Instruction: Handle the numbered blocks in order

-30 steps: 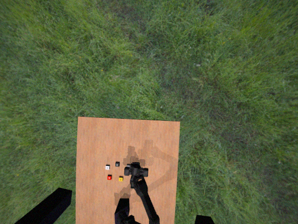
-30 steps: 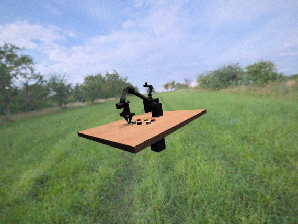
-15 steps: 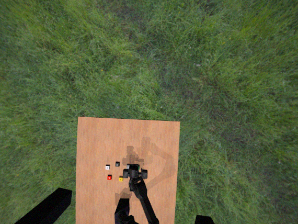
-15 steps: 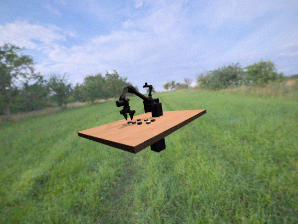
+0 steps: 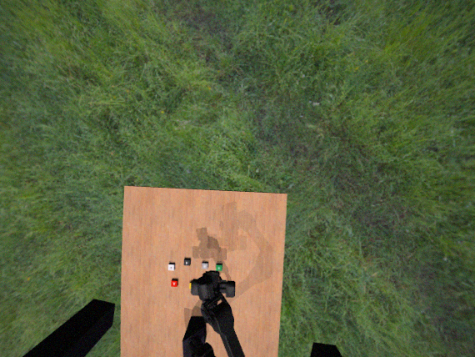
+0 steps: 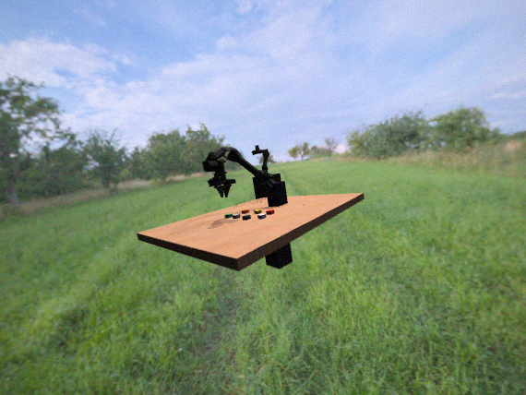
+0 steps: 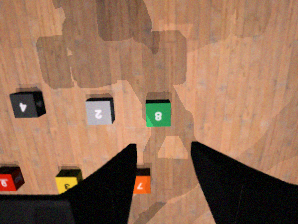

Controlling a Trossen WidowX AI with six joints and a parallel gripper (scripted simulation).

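Now: the red block 220 mm to the left of my gripper tip, 140 mm behind it and 110 mm below it. The rest, counted from my gripper tip: grey block 110 mm below, 70 mm to the left, 10 mm behind; green block 110 mm below, 10 mm behind; orange block 120 mm behind, 110 mm below, 10 mm to the left.
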